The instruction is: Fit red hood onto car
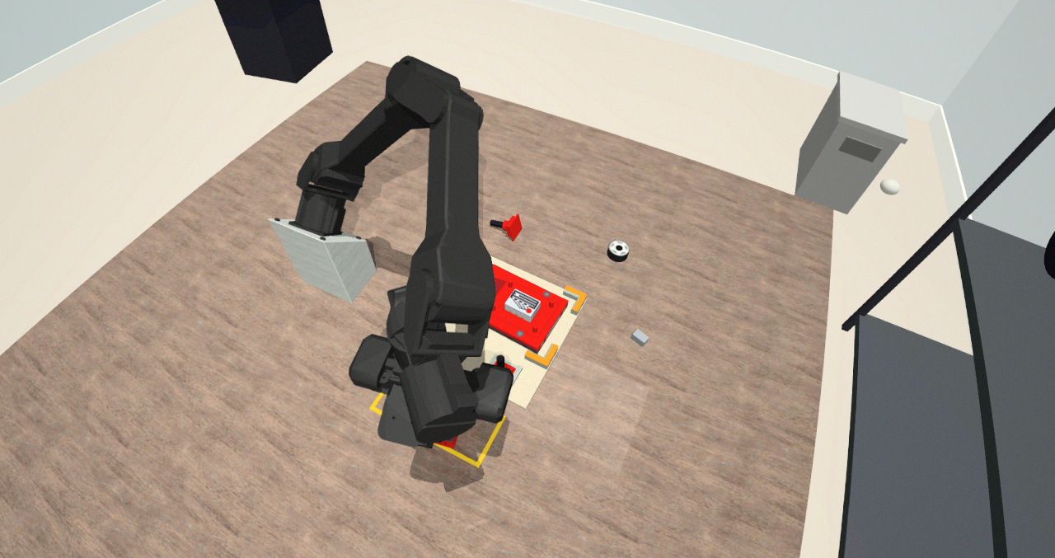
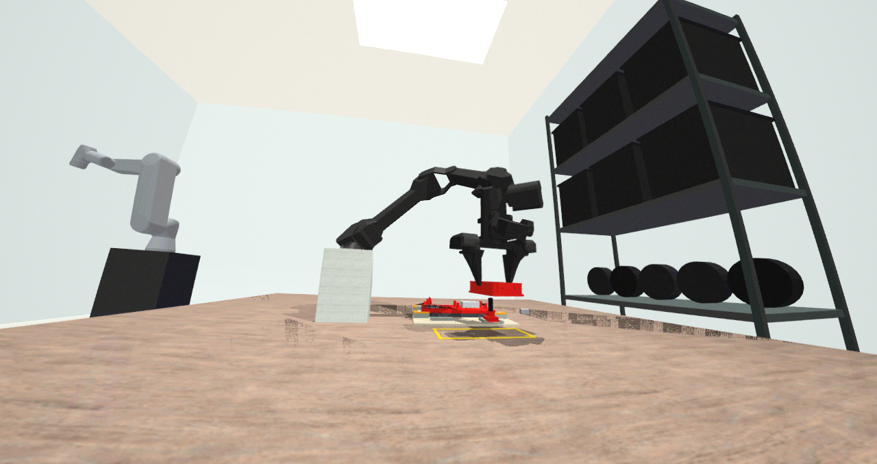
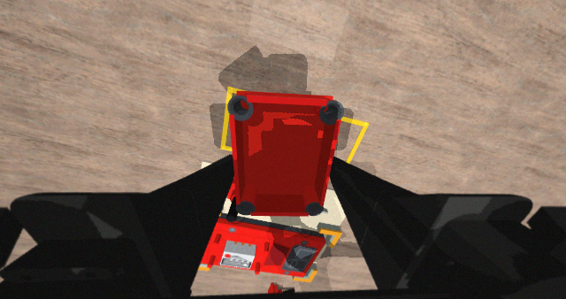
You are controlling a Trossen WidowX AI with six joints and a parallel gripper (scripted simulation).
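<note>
Now: gripper tip 10 mm above the red hood. The rest, counted from my gripper tip: grey engine block: 50 mm ahead, 230 mm to the left, 70 mm below; black-and-white wheel: 180 mm ahead, 410 mm to the left, 90 mm below.
</note>
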